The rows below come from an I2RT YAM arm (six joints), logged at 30 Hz.
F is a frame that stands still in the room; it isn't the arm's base.
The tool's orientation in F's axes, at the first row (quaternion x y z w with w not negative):
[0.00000, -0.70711, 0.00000, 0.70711]
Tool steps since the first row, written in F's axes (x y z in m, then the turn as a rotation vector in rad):
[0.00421, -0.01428, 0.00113, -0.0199, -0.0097, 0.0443]
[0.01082, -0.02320, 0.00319, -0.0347, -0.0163, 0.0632]
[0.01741, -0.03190, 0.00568, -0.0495, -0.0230, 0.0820]
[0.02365, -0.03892, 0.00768, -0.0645, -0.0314, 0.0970]
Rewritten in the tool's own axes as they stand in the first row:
[0.00113, -0.01428, -0.00421, 0.0443, -0.0097, 0.0199]
[0.00319, -0.02320, -0.01082, 0.0632, -0.0163, 0.0347]
[0.00568, -0.03190, -0.01741, 0.0820, -0.0230, 0.0495]
[0.00768, -0.03892, -0.02365, 0.0970, -0.0314, 0.0645]

